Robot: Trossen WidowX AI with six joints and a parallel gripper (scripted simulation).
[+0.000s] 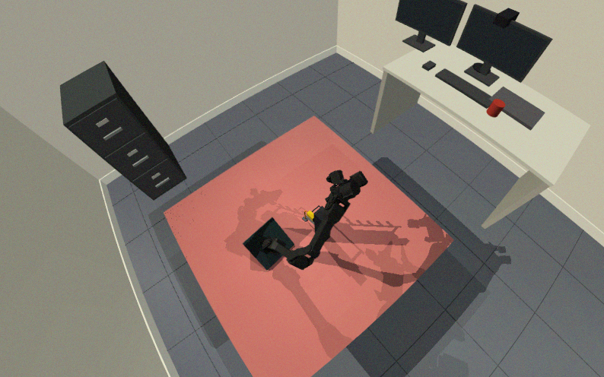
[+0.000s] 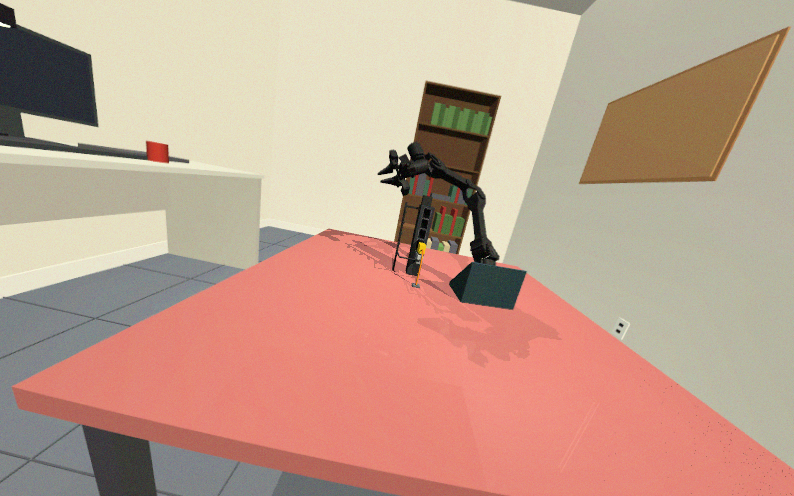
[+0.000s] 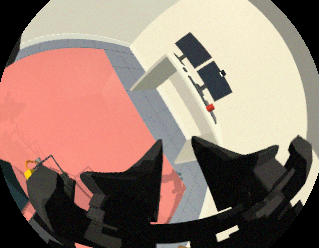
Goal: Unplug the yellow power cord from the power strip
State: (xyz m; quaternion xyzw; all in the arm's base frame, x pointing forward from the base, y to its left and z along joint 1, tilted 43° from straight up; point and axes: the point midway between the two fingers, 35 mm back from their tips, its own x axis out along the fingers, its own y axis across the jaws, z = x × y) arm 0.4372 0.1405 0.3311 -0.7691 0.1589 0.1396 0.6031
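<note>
Right now my gripper tip is 220 mm past the yellow plug, 50 mm to the right of it and 230 mm above it.
</note>
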